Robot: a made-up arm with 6 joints.
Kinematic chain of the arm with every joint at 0, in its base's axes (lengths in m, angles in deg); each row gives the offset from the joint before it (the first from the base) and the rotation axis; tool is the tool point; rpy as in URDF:
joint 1: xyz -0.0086 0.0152 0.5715 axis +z
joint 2: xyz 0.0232 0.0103 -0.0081 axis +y
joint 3: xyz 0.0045 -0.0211 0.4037 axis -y
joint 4: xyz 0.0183 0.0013 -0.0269 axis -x
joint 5: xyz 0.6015 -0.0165 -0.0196 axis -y
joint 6: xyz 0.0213 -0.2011 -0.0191 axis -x
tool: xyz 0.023 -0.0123 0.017 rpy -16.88 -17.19 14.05
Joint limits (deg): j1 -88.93..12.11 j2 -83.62..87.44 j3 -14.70..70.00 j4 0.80..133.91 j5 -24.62..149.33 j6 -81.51..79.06
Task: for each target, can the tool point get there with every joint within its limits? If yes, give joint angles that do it. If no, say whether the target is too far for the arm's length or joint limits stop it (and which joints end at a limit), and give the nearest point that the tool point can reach.
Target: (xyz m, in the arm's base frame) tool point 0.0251 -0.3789 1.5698
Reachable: yes | joints -61.13 5.64 59.69 45.70 15.73 60.81
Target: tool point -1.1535 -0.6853 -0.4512
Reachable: no: too far | nearest point -0.2479 -0.5753 -0.0717 | short by 0.988 m
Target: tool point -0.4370 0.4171 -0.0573
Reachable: no: joint limits stop it (at a limit: joint 1, joint 2, joint 3, joint 4, joint 5, joint 6) | nearest point -0.2513 -0.1939 -0.0382 | short by 0.639 m
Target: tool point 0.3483 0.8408 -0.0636
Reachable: no: joint limits stop it (at a limit: joint 1, joint 2, joint 4, joint 6) | nearest point 0.4625 0.2986 -0.0494 | short by 0.554 m
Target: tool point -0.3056 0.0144 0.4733
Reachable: no: joint limits stop it (at a limit: joint 1, joint 2, joint 3, joint 4, joint 5) | nearest point -0.2328 -0.2718 0.0138 | short by 0.546 m
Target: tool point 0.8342 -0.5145 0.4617
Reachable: yes | joints -32.85 63.42 20.57 89.66 83.41 -31.52
